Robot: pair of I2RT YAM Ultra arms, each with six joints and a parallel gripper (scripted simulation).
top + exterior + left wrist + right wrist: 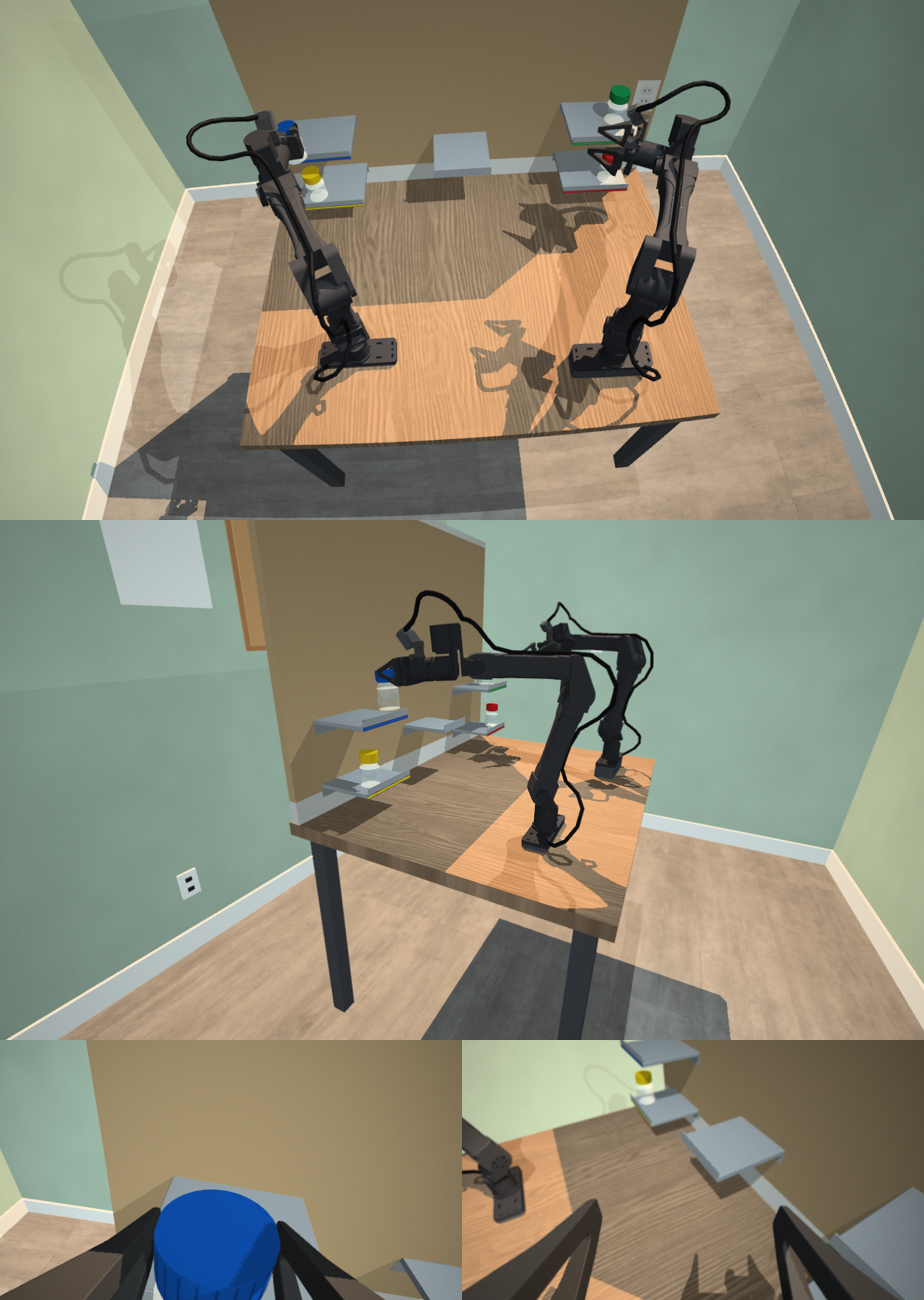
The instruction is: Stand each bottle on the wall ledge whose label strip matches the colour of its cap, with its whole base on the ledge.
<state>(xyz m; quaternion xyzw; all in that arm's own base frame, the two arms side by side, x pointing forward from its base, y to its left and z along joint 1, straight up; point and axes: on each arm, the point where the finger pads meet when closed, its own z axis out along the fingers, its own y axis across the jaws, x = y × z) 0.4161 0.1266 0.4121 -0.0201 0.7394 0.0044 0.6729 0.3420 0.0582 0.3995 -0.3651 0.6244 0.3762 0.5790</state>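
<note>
Now: the blue-capped bottle 50 mm below my left hand. Round my left hand: brown wall panel: 270 mm ahead, 410 mm to the right, 30 mm above; green-capped bottle: 210 mm ahead, 850 mm to the right, 90 mm below; yellow-capped bottle: 70 mm ahead, 10 mm to the left, 280 mm below.
</note>
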